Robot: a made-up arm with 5 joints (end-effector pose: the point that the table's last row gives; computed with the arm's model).
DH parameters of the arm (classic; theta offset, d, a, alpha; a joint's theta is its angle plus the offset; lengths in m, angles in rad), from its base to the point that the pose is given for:
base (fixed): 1.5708 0.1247 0 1.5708
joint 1: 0 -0.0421 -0.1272 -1.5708
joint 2: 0 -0.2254 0.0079 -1.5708
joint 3: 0 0.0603 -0.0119 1.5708
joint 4: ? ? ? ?
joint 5: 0 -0.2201 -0.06 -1.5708
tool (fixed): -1.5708 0.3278 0 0
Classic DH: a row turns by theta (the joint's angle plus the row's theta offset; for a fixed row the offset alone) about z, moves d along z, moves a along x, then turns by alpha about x.
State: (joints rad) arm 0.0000 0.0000 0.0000 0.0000 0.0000
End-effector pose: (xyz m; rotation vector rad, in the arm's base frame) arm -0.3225 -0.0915 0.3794 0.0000 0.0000 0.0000
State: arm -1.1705 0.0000 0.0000 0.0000 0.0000
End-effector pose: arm -0.3225 0.1989 0.3082 -1.1705 0.0000 0.0000
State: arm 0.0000 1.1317 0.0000 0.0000 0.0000
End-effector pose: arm -0.1936 -0.3658 0.3794 0.0000 0.0000 1.1317
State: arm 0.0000 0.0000 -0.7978 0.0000 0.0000
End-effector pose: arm -0.3225 -0.4436 0.2544 0.7978 0.0000 0.0000
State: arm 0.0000 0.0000 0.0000 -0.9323 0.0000
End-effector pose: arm -0.2017 0.0692 0.3794 0.0000 0.0000 -0.9323
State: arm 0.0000 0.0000 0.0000 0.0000 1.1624
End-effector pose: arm -0.3225 -0.3562 0.1267 1.1624 0.0000 0.0000
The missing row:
joint 4: 0 0.1523 0.0997 1.5708
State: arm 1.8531 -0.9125 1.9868 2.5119 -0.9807
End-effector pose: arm 0.3251 -0.0716 0.3749 0.7126 -0.6910 2.3412
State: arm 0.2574 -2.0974 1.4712 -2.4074 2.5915
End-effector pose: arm -0.2036 -0.0326 -0.2884 -1.3020 -1.3285 -0.3051
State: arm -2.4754 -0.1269 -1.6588 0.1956 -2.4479
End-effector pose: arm -0.3791 0.0770 0.0926 2.9852 0.3559 -0.0748
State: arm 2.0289 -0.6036 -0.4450 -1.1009 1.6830
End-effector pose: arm -0.3004 0.0690 0.2975 -1.4158 -0.4580 1.8180
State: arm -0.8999 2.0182 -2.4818 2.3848 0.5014
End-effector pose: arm 0.0430 -0.4032 -0.3337 -2.9774 -0.1155 -0.9756
